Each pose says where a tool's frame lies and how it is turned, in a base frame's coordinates. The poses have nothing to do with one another.
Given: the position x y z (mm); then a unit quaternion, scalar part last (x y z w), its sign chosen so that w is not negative.
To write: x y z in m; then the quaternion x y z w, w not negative. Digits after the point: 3 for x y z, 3 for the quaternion.
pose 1, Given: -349, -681, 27, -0.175, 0.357, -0.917, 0.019
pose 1, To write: -0.349, -0.681, 0.027, -0.175, 0.357, -0.917, 0.019
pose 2, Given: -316, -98, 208, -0.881, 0.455, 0.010, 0.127
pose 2, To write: -0.316, -0.098, 0.208, -0.881, 0.455, 0.010, 0.127
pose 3, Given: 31, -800, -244, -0.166, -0.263, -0.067, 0.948
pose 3, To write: 0.031, -0.800, -0.244, -0.166, -0.263, -0.067, 0.948
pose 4, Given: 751, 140, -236, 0.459, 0.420, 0.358, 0.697
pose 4, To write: 0.751, 0.140, -0.236, 0.459, 0.420, 0.358, 0.697
